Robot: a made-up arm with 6 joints.
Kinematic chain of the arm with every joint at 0, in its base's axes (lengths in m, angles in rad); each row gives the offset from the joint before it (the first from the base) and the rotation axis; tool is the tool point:
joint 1: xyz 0 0 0.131 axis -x
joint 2: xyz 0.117 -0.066 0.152 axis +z
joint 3: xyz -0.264 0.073 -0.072 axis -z
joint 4: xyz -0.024 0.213 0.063 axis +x
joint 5: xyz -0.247 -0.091 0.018 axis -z
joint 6: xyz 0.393 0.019 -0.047 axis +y
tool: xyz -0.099 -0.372 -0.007
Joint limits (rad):
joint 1: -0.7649..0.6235
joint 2: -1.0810..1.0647
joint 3: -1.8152..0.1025
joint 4: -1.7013..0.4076
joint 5: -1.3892..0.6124
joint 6: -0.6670..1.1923
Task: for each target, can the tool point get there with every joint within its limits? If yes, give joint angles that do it. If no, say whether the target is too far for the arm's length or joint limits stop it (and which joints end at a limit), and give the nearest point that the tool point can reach.
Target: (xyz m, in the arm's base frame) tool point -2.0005 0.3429 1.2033
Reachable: no: too far | nearest point -0.5523 0.2183 0.8138 | short by 1.505 m
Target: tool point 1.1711 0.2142 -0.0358
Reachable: no: joint limits stop it (at a limit: joint 1, joint 2, joint 5, joint 6) | nearest point 0.4881 0.2481 0.0849 | short by 0.694 m
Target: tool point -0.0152 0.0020 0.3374
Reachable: yes | joints 0.1843 0.6143 -0.6118 -0.4936 -0.4269 -0.5197
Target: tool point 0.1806 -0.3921 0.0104
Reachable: yes | joints -0.6470 0.8107 -0.5826 0.0555 0.4023 0.6697
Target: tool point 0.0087 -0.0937 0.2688
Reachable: yes | joints -0.1635 -0.8083 -0.8415 -0.1447 0.0390 -0.2269
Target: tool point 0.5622 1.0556 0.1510
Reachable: no: joint limits stop it (at a limit: joint 1, joint 2, joint 4, joint 5, joint 6) | nearest point 0.3014 0.8315 0.4090 | short by 0.430 m
